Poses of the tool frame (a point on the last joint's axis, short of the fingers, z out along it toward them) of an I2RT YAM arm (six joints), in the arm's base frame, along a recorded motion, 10 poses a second.
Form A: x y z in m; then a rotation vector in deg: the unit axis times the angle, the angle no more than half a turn.
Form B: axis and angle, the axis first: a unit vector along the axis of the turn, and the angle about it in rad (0 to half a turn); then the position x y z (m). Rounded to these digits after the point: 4 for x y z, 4 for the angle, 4 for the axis.
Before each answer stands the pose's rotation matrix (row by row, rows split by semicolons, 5 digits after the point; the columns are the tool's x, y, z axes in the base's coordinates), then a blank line. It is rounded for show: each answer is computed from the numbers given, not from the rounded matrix.
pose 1, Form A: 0.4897, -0.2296, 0.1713, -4.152, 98.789, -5.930
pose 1, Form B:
-0.15533 0.01074 0.98780; -0.10750 0.99382 -0.02771; -0.98200 -0.11050 -0.15322

-0.0419, 0.9973, -0.0599, 1.7288, 0.4897, -0.2296, 0.1713
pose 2, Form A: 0.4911, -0.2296, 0.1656, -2.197, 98.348, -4.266
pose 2, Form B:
-0.14663 0.01729 0.98904; -0.06842 0.99728 -0.02757; -0.98682 -0.07171 -0.14505

-0.0223, 0.9988, -0.0433, 1.7185, 0.4911, -0.2296, 0.1656
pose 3, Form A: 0.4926, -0.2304, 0.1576, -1.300, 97.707, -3.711
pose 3, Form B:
-0.13527 0.02252 0.99055; -0.05268 0.99816 -0.02988; -0.98941 -0.05623 -0.13384

-0.0133, 0.9992, -0.0380, 1.7067, 0.4926, -0.2304, 0.1576
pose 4, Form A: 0.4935, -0.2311, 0.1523, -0.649, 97.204, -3.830
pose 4, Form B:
-0.12670 0.03154 0.99144; -0.04656 0.99820 -0.03771; -0.99085 -0.05094 -0.12500

-0.0067, 0.9992, -0.0394, 1.6979, 0.4935, -0.2311, 0.1523
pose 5, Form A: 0.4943, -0.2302, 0.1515, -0.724, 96.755, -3.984
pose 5, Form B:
-0.11903 0.03249 0.99236; -0.04921 0.99804 -0.03858; -0.99167 -0.05342 -0.11720

-0.0075, 0.9991, -0.0411, 1.6902, 0.4943, -0.2302, 0.1515
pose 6, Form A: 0.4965, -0.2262, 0.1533, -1.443, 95.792, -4.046
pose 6, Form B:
-0.10234 0.02540 0.99443; -0.05855 0.99779 -0.03151; -0.99303 -0.06145 -0.10063

-0.0150, 0.9990, -0.0422, 1.6736, 0.4965, -0.2262, 0.1533
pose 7, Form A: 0.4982, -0.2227, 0.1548, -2.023, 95.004, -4.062
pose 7, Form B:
-0.08862 0.01940 0.99588; -0.06568 0.99752 -0.02528; -0.99390 -0.06765 -0.08712

-0.0213, 0.9989, -0.0427, 1.6600, 0.4982, -0.2227, 0.1548
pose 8, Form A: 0.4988, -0.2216, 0.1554, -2.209, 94.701, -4.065
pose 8, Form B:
-0.08333 0.01750 0.99637; -0.06795 0.99742 -0.02320; -0.99420 -0.06963 -0.08193

-0.0233, 0.9988, -0.0429, 1.6548, 0.4988, -0.2216, 0.1554
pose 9, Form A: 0.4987, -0.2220, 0.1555, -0.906, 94.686, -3.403
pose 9, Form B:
-0.08273 0.02544 0.99625; -0.04614 0.99850 -0.02933; -0.99550 -0.04839 -0.08144

-0.0096, 0.9993, -0.0359, 1.6537, 0.4987, -0.2220, 0.1555
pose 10, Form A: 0.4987, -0.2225, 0.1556, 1.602, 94.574, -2.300
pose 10, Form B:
-0.08016 0.04252 0.99587; -0.00594 0.99905 -0.04313; -0.99676 -0.00938 -0.07983

0.0169, 0.9996, -0.0243, 1.6514, 0.4987, -0.2225, 0.1556
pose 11, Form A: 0.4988, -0.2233, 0.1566, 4.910, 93.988, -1.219
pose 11, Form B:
-0.06900 0.06875 0.99524; 0.04292 0.99690 -0.06589; -0.99669 0.03817 -0.07174

0.0522, 0.9986, -0.0130, 1.6428, 0.4988, -0.2233, 0.1566
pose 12, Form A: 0.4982, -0.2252, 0.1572, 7.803, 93.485, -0.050
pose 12, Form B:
-0.05907 0.08893 0.99428; 0.08787 0.99262 -0.08356; -0.99438 0.08243 -0.06645

0.0832, 0.9965, -0.0005, 1.6373, 0.4982, -0.2252, 0.1572
